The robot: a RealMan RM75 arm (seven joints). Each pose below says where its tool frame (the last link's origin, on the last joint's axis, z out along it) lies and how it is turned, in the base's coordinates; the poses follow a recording.
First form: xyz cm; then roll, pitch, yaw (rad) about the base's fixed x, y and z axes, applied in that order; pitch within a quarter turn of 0, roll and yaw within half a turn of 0.
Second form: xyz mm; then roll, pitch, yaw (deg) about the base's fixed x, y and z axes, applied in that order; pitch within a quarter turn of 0, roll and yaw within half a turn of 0. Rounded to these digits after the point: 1 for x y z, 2 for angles.
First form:
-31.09 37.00 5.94 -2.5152 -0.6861 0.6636
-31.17 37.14 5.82 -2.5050 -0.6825 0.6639
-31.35 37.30 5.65 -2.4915 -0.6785 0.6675
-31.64 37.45 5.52 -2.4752 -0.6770 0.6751
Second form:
-310.9 370.0 59.4 -144.11 -39.31 38.02
-311.7 371.4 58.2 -143.53 -39.10 38.04
-313.5 373.0 56.5 -142.75 -38.88 38.24
-316.4 374.5 55.2 -141.82 -38.79 38.68

